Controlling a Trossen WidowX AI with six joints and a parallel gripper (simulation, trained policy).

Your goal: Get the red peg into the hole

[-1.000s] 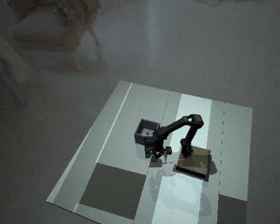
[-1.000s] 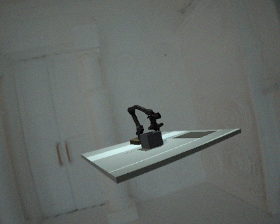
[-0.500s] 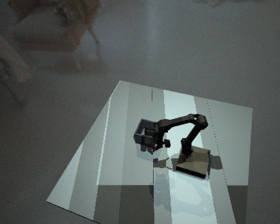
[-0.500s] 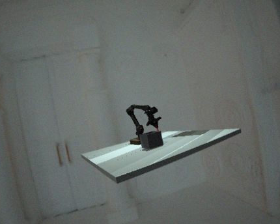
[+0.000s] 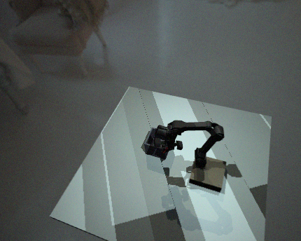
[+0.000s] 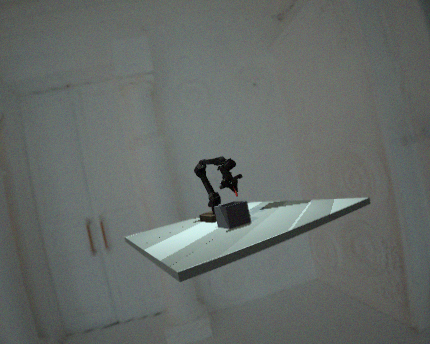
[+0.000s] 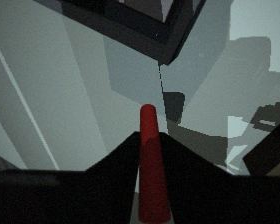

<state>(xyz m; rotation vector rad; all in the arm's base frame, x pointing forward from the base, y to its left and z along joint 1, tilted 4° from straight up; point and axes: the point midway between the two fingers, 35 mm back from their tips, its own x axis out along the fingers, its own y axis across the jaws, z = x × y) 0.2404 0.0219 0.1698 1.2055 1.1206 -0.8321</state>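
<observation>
The pale plate is 150 mm below my gripper tip, 140 mm to the right of it and 70 mm ahead of it. Round my gripper tip: red peg (10 mm above).
</observation>
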